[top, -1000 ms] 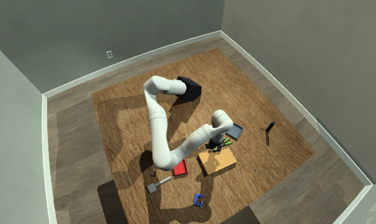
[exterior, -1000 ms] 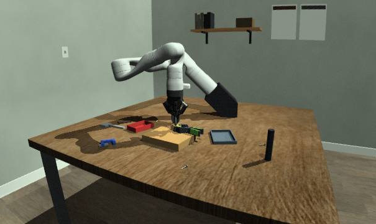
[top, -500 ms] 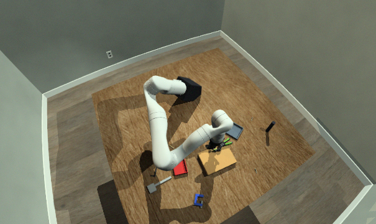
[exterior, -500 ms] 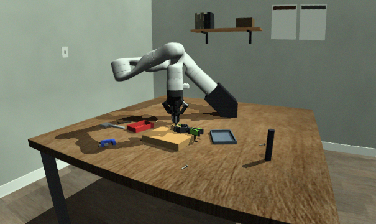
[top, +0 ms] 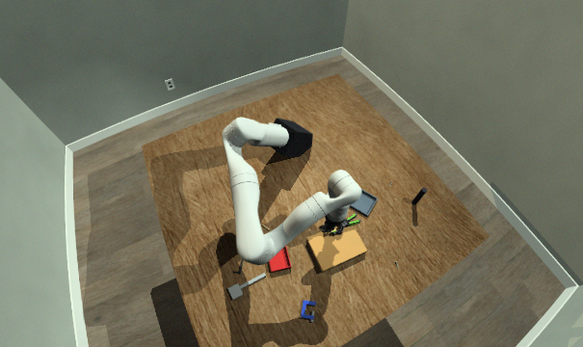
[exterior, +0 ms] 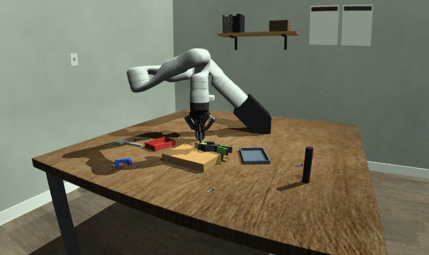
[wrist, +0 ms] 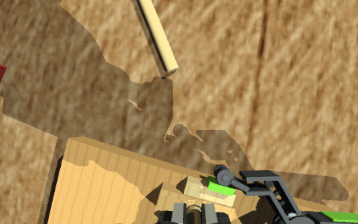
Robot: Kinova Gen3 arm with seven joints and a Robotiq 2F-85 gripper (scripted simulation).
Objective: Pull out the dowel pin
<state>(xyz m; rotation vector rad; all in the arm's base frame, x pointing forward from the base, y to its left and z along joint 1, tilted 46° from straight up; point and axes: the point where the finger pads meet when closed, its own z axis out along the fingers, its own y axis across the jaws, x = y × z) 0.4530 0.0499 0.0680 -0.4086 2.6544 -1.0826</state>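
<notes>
The dowel pin is 20 mm below my hand. The rest, counted from my hand: thin pale stick (120 mm behind, 80 mm below, 50 mm to the right); small wooden block (40 mm below); tan bench board (60 mm below, 60 mm ahead).
</notes>
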